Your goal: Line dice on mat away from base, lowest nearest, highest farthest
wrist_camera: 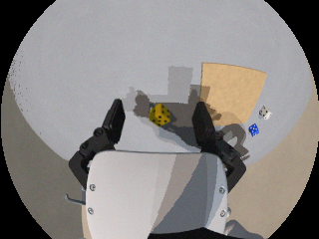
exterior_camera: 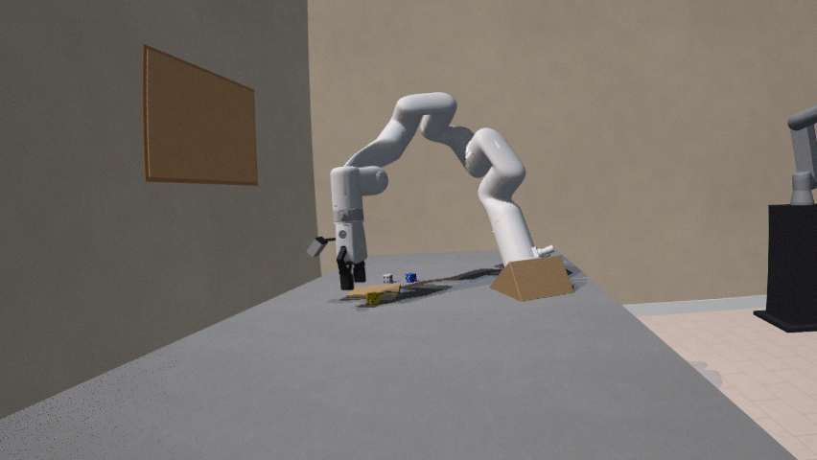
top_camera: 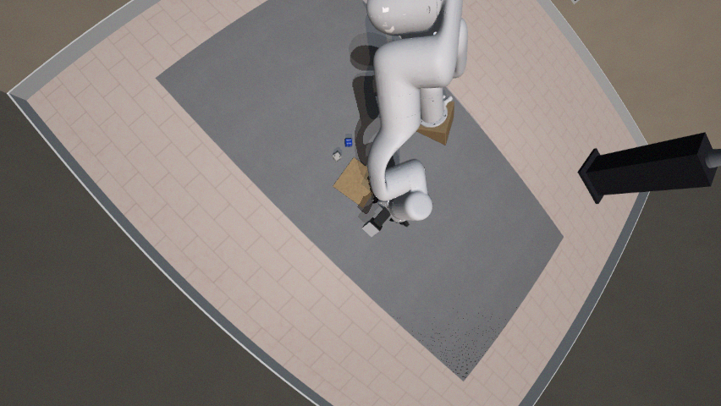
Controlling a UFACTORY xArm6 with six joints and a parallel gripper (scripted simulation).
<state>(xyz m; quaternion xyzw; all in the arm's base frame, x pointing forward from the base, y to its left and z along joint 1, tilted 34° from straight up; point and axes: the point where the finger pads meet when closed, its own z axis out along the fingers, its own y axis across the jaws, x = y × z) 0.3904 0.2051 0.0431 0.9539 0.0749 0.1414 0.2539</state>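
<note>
Now: hand 260 mm to the left of the white die and 40 mm above it. From my hand the other things lie so: yellow die (40 mm below, 40 mm behind, 10 mm to the right); then blue die (280 mm to the right, 70 mm behind, 40 mm below); then tan mat (140 mm to the right, 50 mm below).
</note>
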